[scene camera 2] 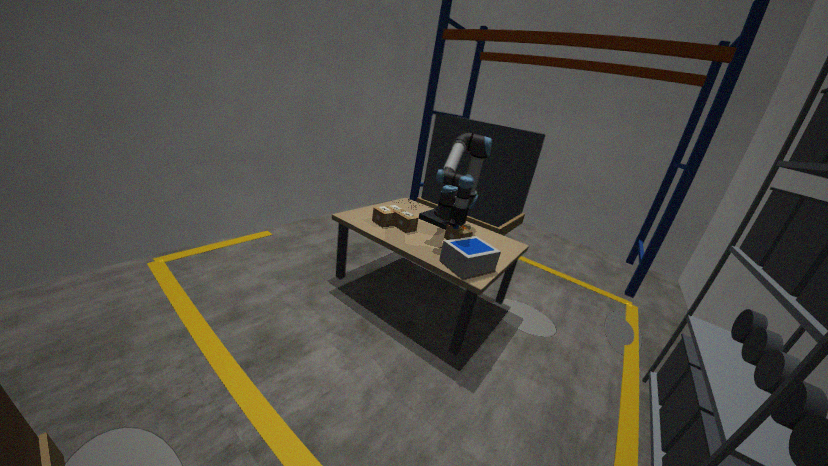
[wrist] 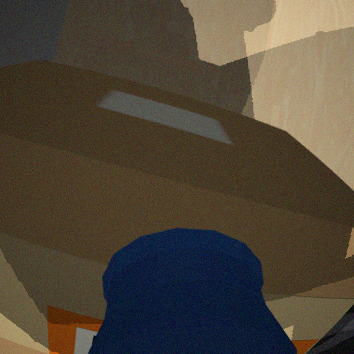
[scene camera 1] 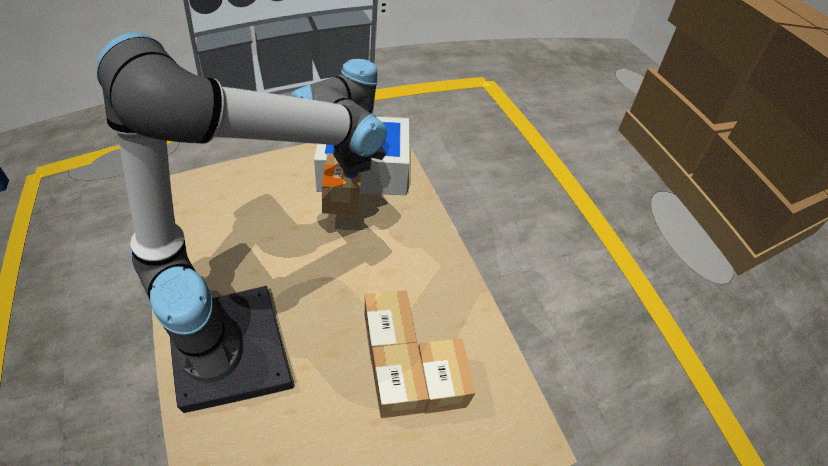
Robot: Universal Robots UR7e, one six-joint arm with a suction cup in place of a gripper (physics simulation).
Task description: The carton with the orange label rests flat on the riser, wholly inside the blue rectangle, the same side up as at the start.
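Places are measured from the arm's base along level axes (x left, y ahead, z down), in millimetres.
Pixels of known places: hand, tool point: [scene camera 2: 455, 229] [wrist: 177, 255] [scene camera 1: 350, 177]; arm's base, link origin: [scene camera 2: 443, 214] [scene camera 1: 210, 351].
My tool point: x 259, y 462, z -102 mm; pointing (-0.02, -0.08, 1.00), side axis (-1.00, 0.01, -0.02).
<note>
For each thing: its top centre in the pictures, then the offset to it from my tool point. Level surfaces: height alone.
- carton with the orange label, top centre: [scene camera 1: 341, 169] [scene camera 2: 459, 227] dx +18, dy -15, dz -18 mm
- white riser, top centre: [scene camera 1: 363, 137] [scene camera 2: 472, 246] dx +148, dy +103, dz +16 mm
- blue rectangle, top centre: [scene camera 1: 363, 137] [scene camera 2: 472, 246] dx +148, dy +103, dz +16 mm
- wooden table, surface height: dz +136 mm
The carton with the orange label [scene camera 1: 340, 199] [scene camera 2: 461, 233] [wrist: 150, 185] hangs upright under my suction cup [scene camera 1: 351, 173] [wrist: 182, 280], with the label on its top. It is low over the table, on the arm-base side of the white riser [scene camera 1: 395, 176] [scene camera 2: 470, 265] and close to its wall. Whether they touch, and the gap under the carton, I cannot tell. The blue rectangle [scene camera 1: 394, 138] [scene camera 2: 473, 246] lies on the riser's top, partly hidden by the arm in scene camera 1. The carton is outside it. The riser stands near the table's far end in scene camera 1.
Three cartons with white labels [scene camera 1: 389, 324] [scene camera 1: 398, 376] [scene camera 1: 446, 373] stand together on the wooden table [scene camera 1: 231, 431] [scene camera 2: 505, 248]. The arm's dark base plate [scene camera 1: 263, 358] is to their left in scene camera 1. Shelving and stacked big boxes [scene camera 1: 724, 167] stand off the table.
</note>
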